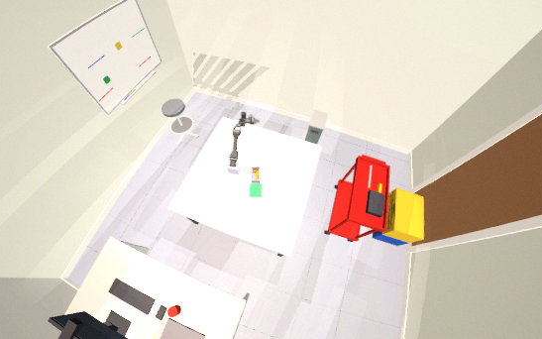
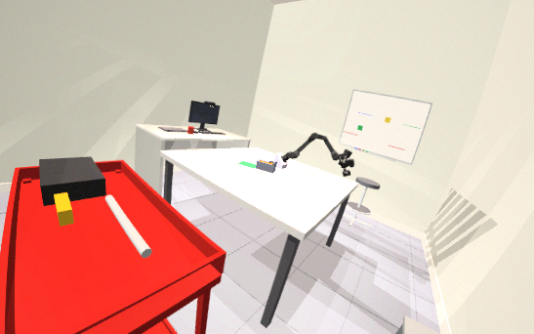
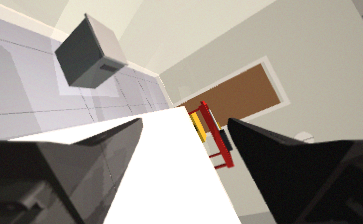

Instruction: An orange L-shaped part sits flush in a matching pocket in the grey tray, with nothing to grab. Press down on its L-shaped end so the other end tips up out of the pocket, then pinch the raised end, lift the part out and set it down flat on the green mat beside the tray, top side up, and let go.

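My gripper tip is now 58 cm to the left of the orange L-shaped part, 16 cm short of it and 14 cm above it. The rest, counted from my gripper tip: green mat 73 cm to the right, 21 cm ahead, 20 cm below.
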